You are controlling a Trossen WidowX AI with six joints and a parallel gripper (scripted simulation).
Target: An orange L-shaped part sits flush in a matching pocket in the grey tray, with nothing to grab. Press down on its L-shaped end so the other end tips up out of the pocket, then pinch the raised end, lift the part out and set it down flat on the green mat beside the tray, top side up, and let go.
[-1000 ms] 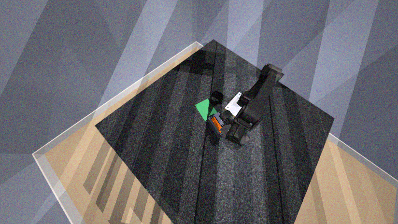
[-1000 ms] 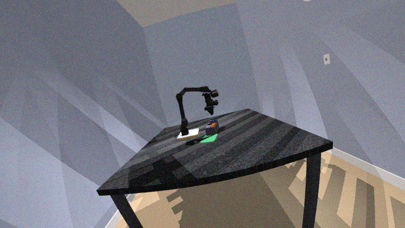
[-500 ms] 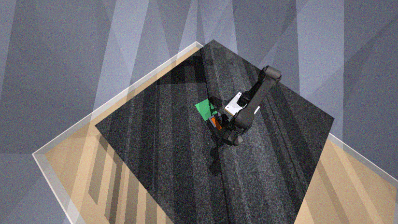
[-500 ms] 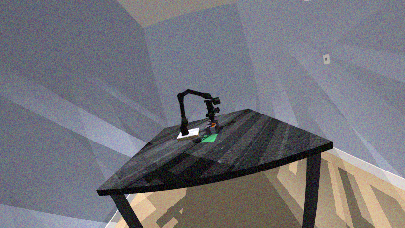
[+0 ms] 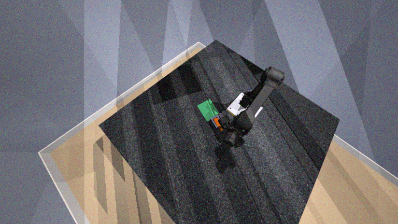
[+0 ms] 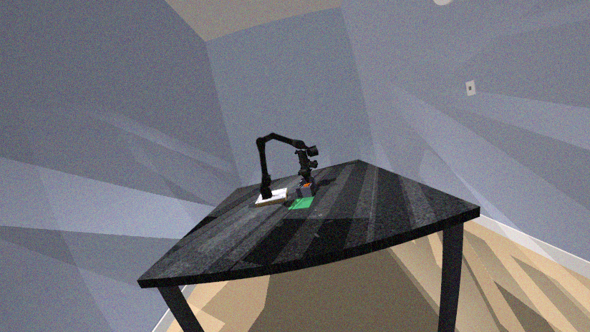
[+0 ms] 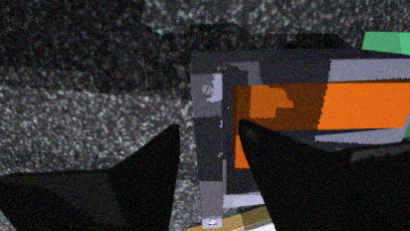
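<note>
The orange L-shaped part is 20 mm behind my gripper tip, 50 mm to the right of it and 10 mm below it. Also, from my gripper tip: green mat 70 mm behind, 210 mm to the right, 70 mm below.
</note>
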